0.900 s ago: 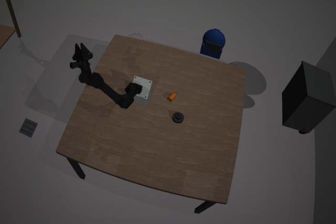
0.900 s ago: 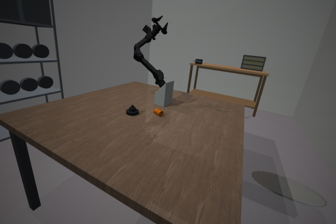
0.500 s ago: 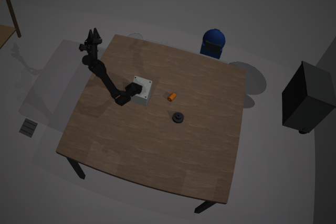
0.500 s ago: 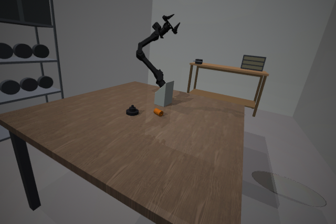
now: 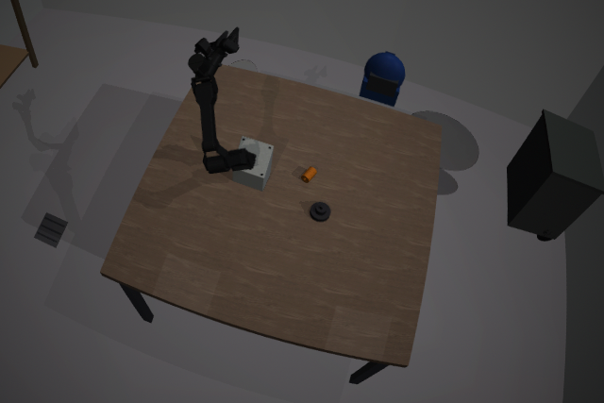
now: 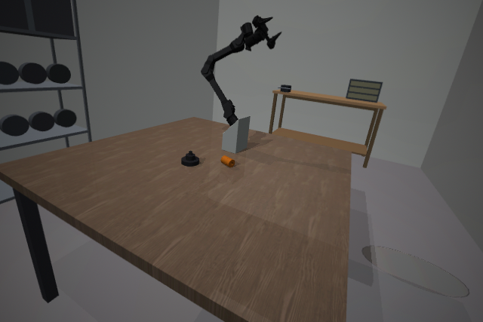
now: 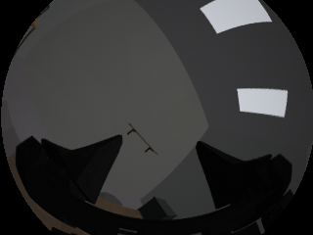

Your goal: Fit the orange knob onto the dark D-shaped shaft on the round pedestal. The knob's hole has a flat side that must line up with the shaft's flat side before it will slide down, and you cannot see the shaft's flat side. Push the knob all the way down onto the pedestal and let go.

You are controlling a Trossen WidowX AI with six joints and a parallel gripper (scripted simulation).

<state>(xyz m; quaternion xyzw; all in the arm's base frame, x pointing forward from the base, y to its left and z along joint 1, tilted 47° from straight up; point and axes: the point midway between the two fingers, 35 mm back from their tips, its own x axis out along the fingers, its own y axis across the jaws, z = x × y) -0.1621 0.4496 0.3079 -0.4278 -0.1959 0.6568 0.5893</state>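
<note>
My gripper tip is now 680 mm above the orange knob, 380 mm short of it and 10 mm to the right of it. Also, from my gripper tip: shaft pedestal 660 mm below, 480 mm ahead, 140 mm to the right.
</note>
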